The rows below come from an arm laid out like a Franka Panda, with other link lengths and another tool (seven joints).
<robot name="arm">
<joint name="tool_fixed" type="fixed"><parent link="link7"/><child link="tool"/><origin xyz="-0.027 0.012 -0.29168" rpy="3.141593 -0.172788 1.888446"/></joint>
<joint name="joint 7" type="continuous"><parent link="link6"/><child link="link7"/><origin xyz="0.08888 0 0"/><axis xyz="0 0 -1"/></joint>
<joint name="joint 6" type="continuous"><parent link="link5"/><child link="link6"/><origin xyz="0 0 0"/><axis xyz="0 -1 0"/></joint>
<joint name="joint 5" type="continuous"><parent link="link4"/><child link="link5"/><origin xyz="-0.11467 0 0.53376"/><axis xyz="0 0 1"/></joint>
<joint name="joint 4" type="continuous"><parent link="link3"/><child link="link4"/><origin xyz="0.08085 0 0"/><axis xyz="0 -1 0"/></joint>
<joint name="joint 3" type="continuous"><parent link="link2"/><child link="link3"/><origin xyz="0 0 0.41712"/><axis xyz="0 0 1"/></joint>
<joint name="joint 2" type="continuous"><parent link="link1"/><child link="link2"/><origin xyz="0 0 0"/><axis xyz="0 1 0"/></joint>
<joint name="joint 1" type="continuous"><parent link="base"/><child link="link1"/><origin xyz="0 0 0.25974"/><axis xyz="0 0 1"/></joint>
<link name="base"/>
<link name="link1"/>
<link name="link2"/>
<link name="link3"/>
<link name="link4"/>
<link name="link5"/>
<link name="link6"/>
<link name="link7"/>
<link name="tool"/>
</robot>
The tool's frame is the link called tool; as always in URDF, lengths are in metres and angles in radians. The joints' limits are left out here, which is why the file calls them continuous.
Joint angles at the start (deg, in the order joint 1, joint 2, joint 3, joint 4, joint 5, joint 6, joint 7): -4.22 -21.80 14.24 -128.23 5.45 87.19 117.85
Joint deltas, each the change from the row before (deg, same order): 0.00 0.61 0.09 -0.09 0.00 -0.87 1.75; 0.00 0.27 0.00 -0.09 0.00 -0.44 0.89; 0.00 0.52 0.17 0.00 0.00 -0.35 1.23; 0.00 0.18 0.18 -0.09 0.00 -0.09 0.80; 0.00 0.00 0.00 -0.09 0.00 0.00 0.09; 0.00 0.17 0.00 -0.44 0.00 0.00 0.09; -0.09 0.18 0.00 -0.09 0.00 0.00 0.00; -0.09 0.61 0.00 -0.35 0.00 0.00 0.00; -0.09 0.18 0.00 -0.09 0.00 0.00 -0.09
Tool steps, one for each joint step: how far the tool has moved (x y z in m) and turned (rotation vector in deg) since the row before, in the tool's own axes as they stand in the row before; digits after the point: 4 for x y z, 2 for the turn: -0.0032 0.0005 0.0066 -0.51 -1.55 1.58; -0.0017 0.0007 0.0035 -0.26 -0.79 0.85; -0.0006 -0.0008 0.0044 -0.39 -0.85 1.01; -0.0005 -0.0010 0.0026 -0.29 -0.34 0.62; -0.0003 0.0002 0.0010 -0.04 -0.09 0.09; -0.0013 0.0006 0.0059 -0.13 -0.59 0.10; 0.0003 0.0007 0.0023 -0.01 -0.27 0.08; 0.0003 0.0008 0.0081 -0.09 -0.95 0.05; 0.0003 0.0006 0.0022 0.01 -0.28 -0.01
